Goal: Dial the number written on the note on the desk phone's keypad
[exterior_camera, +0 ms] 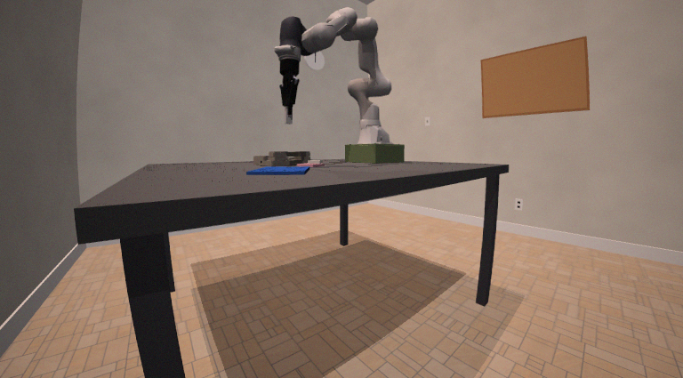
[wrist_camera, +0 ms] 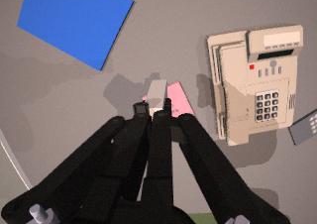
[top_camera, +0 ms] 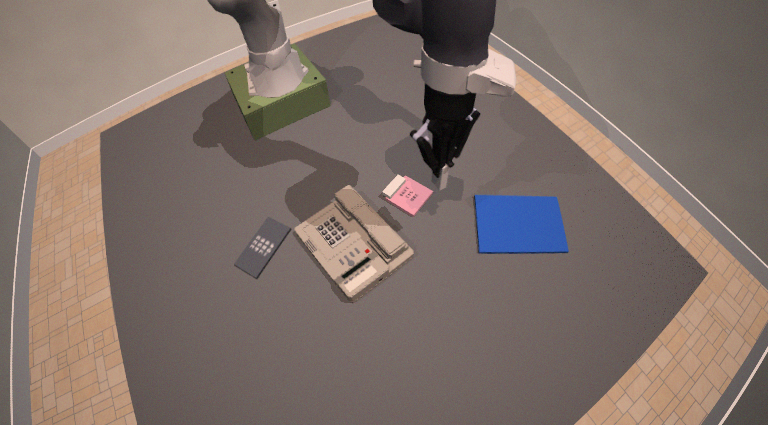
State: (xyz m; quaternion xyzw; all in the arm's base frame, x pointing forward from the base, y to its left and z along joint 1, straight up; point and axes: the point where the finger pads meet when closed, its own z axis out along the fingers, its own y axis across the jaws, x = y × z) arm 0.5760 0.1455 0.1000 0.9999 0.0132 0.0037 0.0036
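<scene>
Now: hand 160 mm above the handset, 130 mm to the left of it and 70 mm past it. From my hand the other things lie so: pink note: 200 mm below, 100 mm behind; then blue mat: 200 mm below, 190 mm to the left, 110 mm ahead.
</scene>
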